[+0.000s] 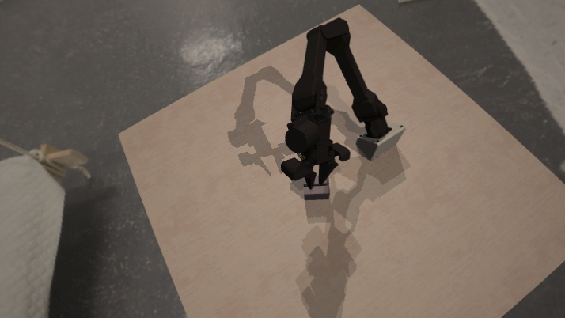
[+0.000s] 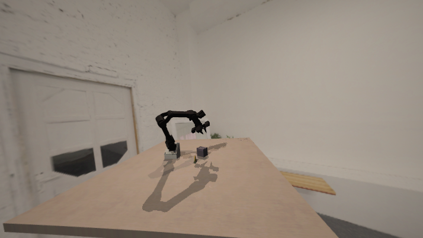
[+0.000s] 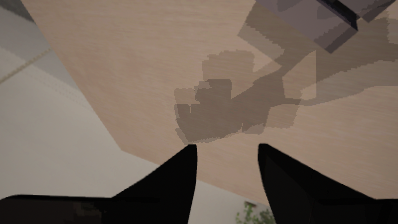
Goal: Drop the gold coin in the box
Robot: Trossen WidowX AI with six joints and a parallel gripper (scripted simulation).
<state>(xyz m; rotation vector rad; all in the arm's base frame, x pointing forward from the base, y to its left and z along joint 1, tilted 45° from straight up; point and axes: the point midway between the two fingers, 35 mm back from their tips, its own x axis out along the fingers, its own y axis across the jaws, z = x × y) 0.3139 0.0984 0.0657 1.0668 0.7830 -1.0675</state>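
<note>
My gripper tip is now 8 cm past the gold coin, 16 cm to the left of it and 18 cm above it.
</note>
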